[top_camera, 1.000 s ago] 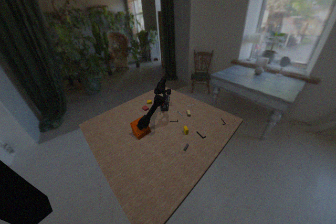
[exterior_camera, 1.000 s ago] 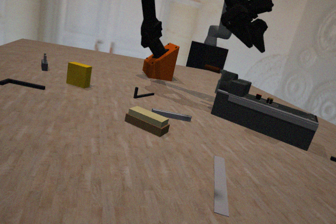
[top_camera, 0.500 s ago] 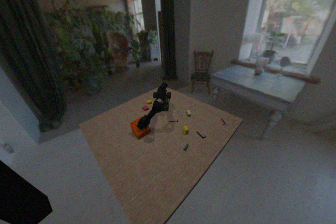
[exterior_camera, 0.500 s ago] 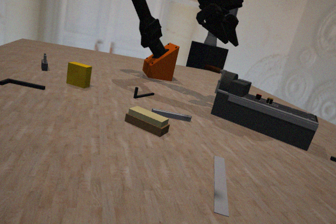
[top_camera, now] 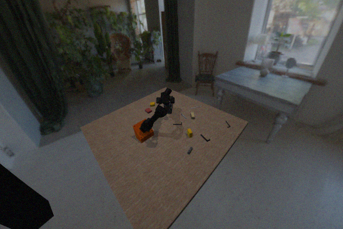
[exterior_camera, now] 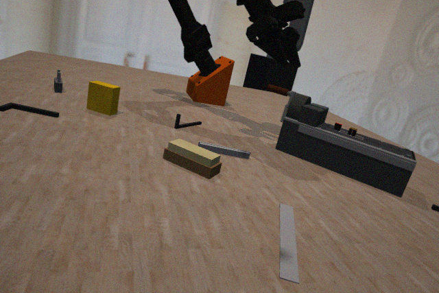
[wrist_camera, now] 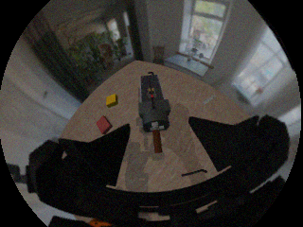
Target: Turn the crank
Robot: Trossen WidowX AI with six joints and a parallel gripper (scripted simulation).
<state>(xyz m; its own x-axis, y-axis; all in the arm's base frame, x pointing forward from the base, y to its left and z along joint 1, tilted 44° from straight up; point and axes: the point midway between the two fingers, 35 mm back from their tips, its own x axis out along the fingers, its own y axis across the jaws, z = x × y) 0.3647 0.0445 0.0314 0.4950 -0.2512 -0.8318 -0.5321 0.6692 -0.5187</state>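
The brown crank handle lies 6 cm below my gripper tip, 2 cm behind it and 1 cm to the right of it. The rest, counted from my gripper tip: red pointer 11 cm ahead, 10 cm below, 7 cm to the left; red block 24 cm to the left, 17 cm below, 7 cm behind; grey bar 17 cm to the right, 17 cm below, 8 cm ahead.
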